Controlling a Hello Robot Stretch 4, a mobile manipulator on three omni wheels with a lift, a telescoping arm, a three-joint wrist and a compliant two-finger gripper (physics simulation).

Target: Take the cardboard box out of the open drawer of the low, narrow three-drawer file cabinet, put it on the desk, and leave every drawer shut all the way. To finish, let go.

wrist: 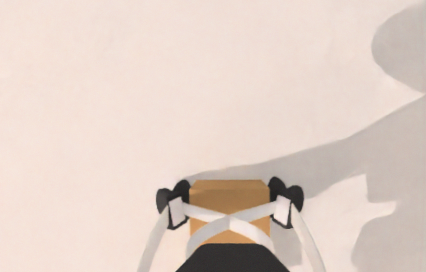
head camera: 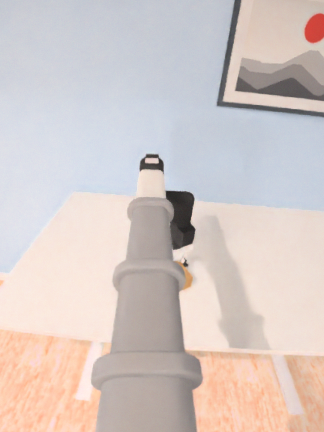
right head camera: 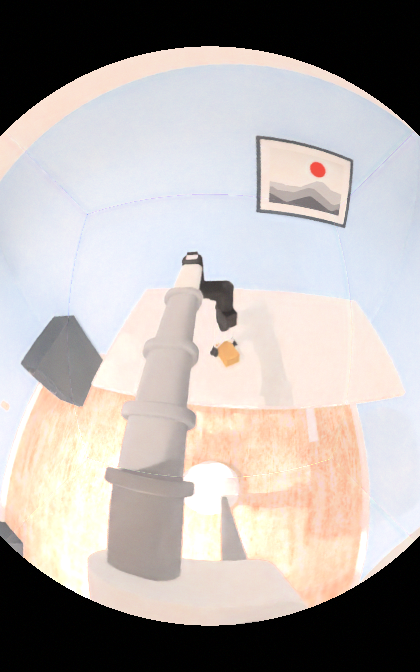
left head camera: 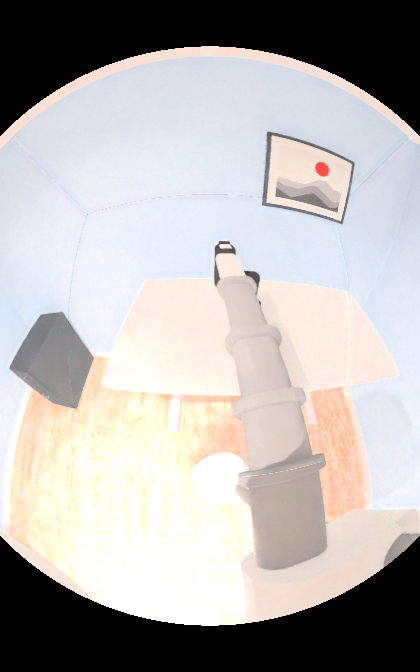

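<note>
The orange-brown cardboard box [head camera: 188, 278] [right head camera: 229, 354] [wrist: 230, 196] is between the two black fingertips of my gripper [right head camera: 224, 347] [wrist: 228, 193], which is shut on it. Gripper and box are over the white desk [head camera: 60, 280] [left head camera: 170, 340] [right head camera: 320, 350] [wrist: 100, 100], in from its front edge. How much height is left between box and desk top is hard to tell. In the head camera view the arm covers part of the box. The drawers of the low three-drawer file cabinet cannot be made out in these views.
A dark grey block-shaped unit [left head camera: 52, 360] [right head camera: 62, 360] stands left of the desk. A dark object [right head camera: 11, 539] shows in part at the lower left edge. A round white thing [left head camera: 217, 477] [right head camera: 211, 485] is on the floor before the desk. A framed picture [head camera: 280, 75] [left head camera: 305, 192] hangs behind.
</note>
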